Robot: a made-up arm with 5 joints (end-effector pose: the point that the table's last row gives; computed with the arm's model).
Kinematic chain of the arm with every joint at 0, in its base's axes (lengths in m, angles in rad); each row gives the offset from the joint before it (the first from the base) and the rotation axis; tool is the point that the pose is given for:
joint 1: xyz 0 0 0.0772 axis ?
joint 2: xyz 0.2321 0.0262 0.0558 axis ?
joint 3: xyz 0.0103 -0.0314 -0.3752 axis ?
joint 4: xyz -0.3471 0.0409 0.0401 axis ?
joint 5: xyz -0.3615 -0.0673 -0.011 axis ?
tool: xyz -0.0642 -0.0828 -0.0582
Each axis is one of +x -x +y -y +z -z.
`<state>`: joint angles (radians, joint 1 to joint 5).
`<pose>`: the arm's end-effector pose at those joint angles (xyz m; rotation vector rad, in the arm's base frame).
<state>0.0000 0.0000 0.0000 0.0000 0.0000</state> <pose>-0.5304 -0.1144 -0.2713 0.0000 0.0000 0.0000</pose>
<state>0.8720 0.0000 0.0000 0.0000 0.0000</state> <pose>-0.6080 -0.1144 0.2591 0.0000 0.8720 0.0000</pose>
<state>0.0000 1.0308 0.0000 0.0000 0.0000</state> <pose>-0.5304 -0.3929 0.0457 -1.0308 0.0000 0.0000</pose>
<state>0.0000 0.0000 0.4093 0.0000 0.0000</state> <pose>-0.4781 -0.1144 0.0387 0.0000 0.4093 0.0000</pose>
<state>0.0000 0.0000 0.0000 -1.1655 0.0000</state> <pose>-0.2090 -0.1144 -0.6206 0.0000 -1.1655 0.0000</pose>
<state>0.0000 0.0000 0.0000 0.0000 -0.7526</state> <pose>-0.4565 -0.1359 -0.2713 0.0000 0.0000 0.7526</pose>
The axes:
joint 1: +y
joint 2: -x
joint 3: +y
joint 4: +y
joint 5: -z

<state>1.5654 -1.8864 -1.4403 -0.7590 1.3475</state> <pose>0.3692 1.0216 -0.4026 0.2436 0.9100 2.9032</pose>
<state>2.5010 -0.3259 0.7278 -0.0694 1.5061</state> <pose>0.4034 -0.0066 0.1836 1.7886 -2.3336 0.2617</pose>
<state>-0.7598 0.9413 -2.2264 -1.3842 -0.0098</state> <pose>0.6119 -0.3973 0.5510 0.1664 1.7483 -1.0715</pose>
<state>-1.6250 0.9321 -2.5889 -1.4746 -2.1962</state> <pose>0.0671 -0.2875 0.6986 0.6596 -0.0404 1.2354</pose>
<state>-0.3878 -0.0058 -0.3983 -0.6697 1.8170</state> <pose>0.0913 0.0559 -0.7752 1.2965 -1.0025 -1.4517</pose>
